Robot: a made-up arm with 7 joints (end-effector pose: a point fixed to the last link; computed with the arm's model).
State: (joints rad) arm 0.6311 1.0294 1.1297 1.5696 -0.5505 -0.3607 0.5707
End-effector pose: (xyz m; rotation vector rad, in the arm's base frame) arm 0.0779 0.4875 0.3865 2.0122 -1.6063 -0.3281
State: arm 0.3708 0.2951 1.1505 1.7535 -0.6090 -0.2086 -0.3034
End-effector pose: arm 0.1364 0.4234 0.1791 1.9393 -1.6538 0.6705
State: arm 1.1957 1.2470 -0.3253 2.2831 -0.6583 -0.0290 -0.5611
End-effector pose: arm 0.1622 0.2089 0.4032 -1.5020 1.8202 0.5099
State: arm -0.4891 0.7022 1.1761 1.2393 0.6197 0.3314 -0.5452
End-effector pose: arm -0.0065 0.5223 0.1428 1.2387 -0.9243 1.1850
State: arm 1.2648 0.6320 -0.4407 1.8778 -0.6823 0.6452 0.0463
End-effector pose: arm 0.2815 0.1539 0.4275 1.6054 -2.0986 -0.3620
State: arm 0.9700 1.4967 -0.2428 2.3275 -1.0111 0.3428 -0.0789
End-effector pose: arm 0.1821 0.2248 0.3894 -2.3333 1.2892 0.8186
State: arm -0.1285 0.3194 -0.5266 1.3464 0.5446 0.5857 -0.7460
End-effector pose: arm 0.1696 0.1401 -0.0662 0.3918 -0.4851 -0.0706
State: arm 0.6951 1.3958 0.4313 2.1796 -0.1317 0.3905 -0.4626
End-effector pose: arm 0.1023 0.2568 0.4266 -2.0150 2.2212 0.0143
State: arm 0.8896 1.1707 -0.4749 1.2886 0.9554 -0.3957 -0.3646
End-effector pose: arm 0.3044 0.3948 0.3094 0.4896 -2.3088 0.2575
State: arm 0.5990 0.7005 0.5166 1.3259 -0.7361 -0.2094 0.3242
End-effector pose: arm 0.2905 0.4383 0.2358 1.3937 -1.4936 -0.5638
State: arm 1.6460 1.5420 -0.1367 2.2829 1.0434 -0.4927 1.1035
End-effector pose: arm 0.0165 0.1806 0.4463 -0.7412 1.5127 2.2185
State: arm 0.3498 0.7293 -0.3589 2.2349 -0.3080 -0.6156 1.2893
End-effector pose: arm 0.2195 0.1115 0.1730 0.1906 -1.3104 -2.7915
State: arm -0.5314 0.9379 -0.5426 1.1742 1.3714 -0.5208 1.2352
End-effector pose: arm 0.0514 0.3169 -0.0939 -1.0802 -0.9803 -0.2553
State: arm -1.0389 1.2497 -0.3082 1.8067 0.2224 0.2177 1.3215
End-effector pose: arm -0.0639 0.2639 -0.0269 -1.1952 0.4849 -1.0612
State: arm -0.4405 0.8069 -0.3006 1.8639 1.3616 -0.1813 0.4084
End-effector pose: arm 0.1528 0.2181 0.0317 -1.0216 -1.2086 0.1294
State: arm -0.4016 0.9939 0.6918 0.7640 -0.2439 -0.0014 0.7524
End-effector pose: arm 0.0569 0.5647 0.0324 0.5028 -0.3875 -0.3594
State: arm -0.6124 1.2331 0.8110 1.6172 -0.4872 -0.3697 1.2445
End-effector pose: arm 0.1844 0.4431 0.1731 0.5342 -0.1620 -1.7252
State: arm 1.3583 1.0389 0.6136 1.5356 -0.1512 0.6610 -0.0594
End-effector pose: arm 0.0563 0.4425 0.4823 1.2766 -2.0890 1.1445
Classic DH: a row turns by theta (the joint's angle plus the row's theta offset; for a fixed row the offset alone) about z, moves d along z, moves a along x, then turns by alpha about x. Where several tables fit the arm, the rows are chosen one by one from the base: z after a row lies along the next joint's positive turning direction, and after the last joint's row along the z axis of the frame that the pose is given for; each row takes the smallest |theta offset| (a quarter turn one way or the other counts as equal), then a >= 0, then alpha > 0; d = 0 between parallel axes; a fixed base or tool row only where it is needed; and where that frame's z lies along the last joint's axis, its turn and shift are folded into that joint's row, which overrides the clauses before.
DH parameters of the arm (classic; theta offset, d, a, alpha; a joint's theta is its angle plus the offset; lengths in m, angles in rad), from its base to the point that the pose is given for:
base (fixed): 0 0.272 -0.015 1.5708
joint 1: -1.5708 -0.163 0.017 -1.5708
joint 2: -1.5708 0.001 0.017 1.5708
joint 3: 1.5708 -0.226 0.001 1.5708
joint 4: 0 -0.023 -0.023 -1.5708
joint 5: 0 -0.257 0.014 -1.5708
joint 6: -1.5708 -0.049 0.023 1.5708
joint 7: 1.5708 -0.008 0.024 1.5708
tool (fixed): -1.5708 -0.03 0 0

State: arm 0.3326 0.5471 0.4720 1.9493 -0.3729 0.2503 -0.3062
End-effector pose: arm 0.2197 0.3145 0.2607 1.4783 -1.9518 0.2160
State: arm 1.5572 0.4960 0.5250 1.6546 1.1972 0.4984 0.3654
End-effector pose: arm 0.1027 0.3737 0.4948 1.0469 2.8431 0.3384
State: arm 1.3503 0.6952 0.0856 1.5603 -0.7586 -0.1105 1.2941
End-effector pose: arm 0.2975 0.3154 0.4772 1.2417 -1.3779 -1.2510
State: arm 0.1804 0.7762 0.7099 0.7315 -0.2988 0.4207 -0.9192
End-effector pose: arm 0.1480 0.5097 0.0591 1.8666 -0.3519 0.7213
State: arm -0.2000 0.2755 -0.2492 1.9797 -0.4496 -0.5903 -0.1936
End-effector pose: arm 0.1782 0.1231 0.0597 0.1528 -2.3741 -0.6528
